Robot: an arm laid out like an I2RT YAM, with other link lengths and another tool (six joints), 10 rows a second.
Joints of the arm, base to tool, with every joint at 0 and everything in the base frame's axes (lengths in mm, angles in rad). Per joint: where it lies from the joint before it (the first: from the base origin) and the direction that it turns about. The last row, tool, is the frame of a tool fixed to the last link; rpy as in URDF.
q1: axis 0 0 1 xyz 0 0 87.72
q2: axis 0 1 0 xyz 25 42.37 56.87
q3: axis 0 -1 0 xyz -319.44 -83.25 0
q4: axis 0 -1 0 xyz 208.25 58.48 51
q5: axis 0 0 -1 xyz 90.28 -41.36 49.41
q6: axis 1 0 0 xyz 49.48 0 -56.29
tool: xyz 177 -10 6 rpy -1.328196 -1.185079 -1.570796
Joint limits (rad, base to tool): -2.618..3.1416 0..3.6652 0..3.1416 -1.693..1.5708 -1.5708..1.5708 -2.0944..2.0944
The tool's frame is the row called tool.
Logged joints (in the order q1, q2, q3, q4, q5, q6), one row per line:
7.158 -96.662 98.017 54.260 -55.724 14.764
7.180 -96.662 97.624 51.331 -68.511 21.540
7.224 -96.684 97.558 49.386 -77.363 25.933
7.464 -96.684 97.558 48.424 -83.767 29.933
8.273 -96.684 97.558 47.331 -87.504 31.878
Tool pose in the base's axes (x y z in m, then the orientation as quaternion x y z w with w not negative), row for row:
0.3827 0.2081 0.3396 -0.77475 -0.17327 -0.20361 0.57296
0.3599 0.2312 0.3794 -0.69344 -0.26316 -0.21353 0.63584
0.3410 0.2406 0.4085 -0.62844 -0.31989 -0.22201 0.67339
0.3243 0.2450 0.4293 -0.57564 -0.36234 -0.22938 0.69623
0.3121 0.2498 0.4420 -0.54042 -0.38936 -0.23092 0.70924
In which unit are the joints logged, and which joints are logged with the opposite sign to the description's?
The joints are logged in degrees. Opposite sign: q2, q4, q6.
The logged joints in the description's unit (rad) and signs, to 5 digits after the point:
0.12493 1.68707 1.71072 -0.94702 -0.97257 -0.25768
0.12531 1.68707 1.70386 -0.89589 -1.19574 -0.37594
0.12608 1.68745 1.70271 -0.86195 -1.35024 -0.45262
0.13027 1.68745 1.70271 -0.84516 -1.46201 -0.52243
0.14439 1.68745 1.70271 -0.82608 -1.52723 -0.55638

